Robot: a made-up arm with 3 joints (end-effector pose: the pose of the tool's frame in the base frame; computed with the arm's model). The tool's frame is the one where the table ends. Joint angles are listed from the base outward.
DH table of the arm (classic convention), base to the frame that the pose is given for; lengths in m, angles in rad. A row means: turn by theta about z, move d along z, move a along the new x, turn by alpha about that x. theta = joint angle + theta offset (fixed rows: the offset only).
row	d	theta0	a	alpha
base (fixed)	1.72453	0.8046	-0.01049	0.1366
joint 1	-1.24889	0.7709	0.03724	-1.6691
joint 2	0.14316	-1.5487	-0.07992	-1.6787
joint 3	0.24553	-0.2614	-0.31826	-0.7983
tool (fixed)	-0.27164	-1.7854	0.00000	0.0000
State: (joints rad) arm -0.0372 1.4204 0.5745
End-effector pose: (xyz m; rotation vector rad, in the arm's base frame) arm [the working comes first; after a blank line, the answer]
Working (the frame after each row of the table, in the pose's form):
after base (fixed): -0.0073 -0.0076 1.7245 0.1291 0.0550 0.8033
after joint 1: -0.1284 0.1474 0.4907 -1.1578 -1.2226 1.1158
after joint 2: -0.2744 0.0748 0.4737 -2.2048 -2.0990 -0.3521
after joint 3: -0.3553 -0.1625 0.1595 2.0913 1.2907 0.8591

-0.5582 -0.1332 0.3377 0.2854 2.2688 -0.0188
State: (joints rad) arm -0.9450 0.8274 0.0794
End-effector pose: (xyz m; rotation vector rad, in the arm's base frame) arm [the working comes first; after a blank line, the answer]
Working (the frame after each row of the table, in the pose's form):
after base (fixed): -0.0073 -0.0076 1.7245 0.1291 0.0550 0.8033
after joint 1: -0.0998 0.1324 0.4864 -1.4861 -0.4659 0.5194
after joint 2: -0.2348 0.2132 0.4403 -2.7030 -0.8049 -1.0043
after joint 3: -0.2638 0.1055 0.0541 2.1788 0.5028 1.1915

-0.4946 0.1928 0.1677 0.8741 1.8034 0.1152
